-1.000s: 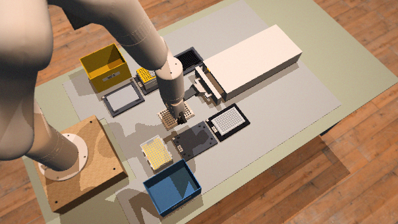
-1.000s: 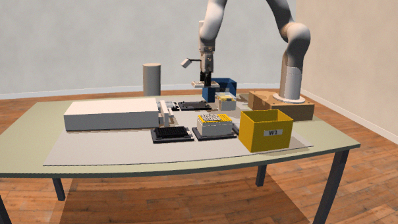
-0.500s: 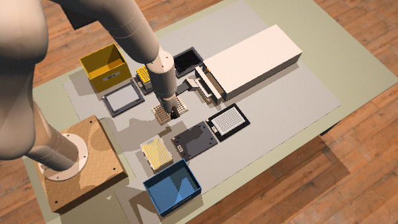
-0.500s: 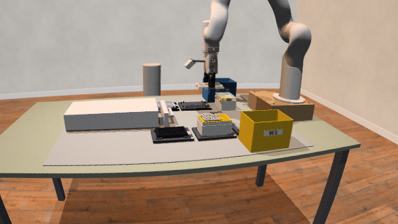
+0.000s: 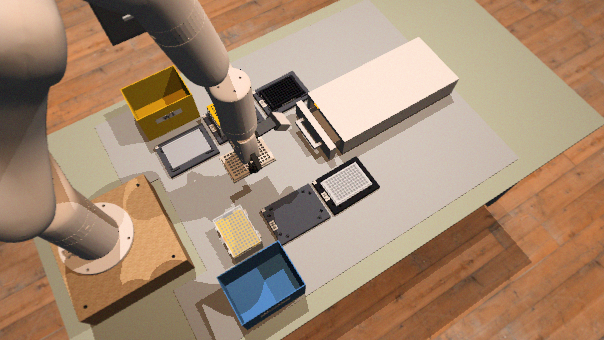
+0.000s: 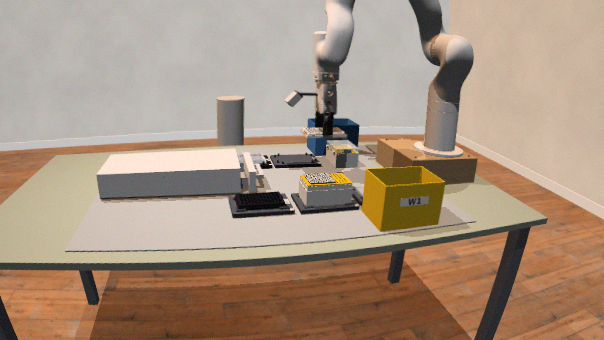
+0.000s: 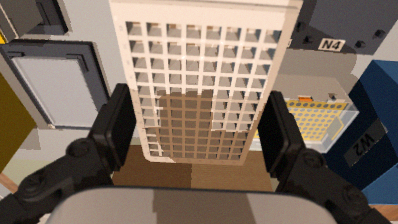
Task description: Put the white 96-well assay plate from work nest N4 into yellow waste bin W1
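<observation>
Now: the yellow bin W1 50 mm behind my hand, 370 mm to the left of it and 120 mm below it. Round my hand: yellow-rimmed plate: 90 mm ahead, 200 mm to the left, 100 mm below; then work nest N4: 20 mm ahead, 160 mm to the right, 150 mm below; then cream plate: 10 mm below.
</observation>
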